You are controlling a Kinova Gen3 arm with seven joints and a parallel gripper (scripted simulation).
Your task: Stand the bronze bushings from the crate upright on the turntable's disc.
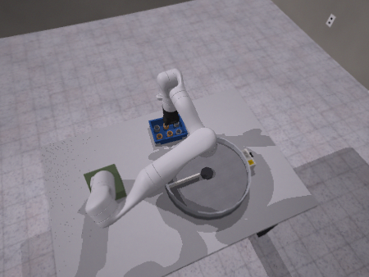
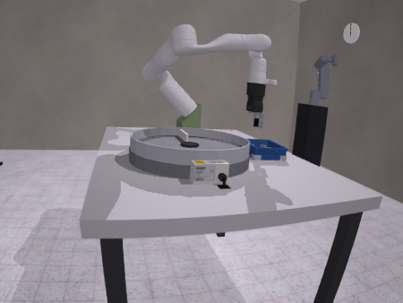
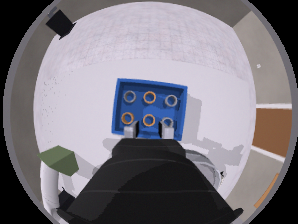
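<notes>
The crate is 30 mm to the left of my hand and 110 mm below it. Also, from my hand: turntable 110 mm ahead, 300 mm to the right, 90 mm below; then turntable disc 90 mm ahead, 300 mm to the right, 80 mm below.
</notes>
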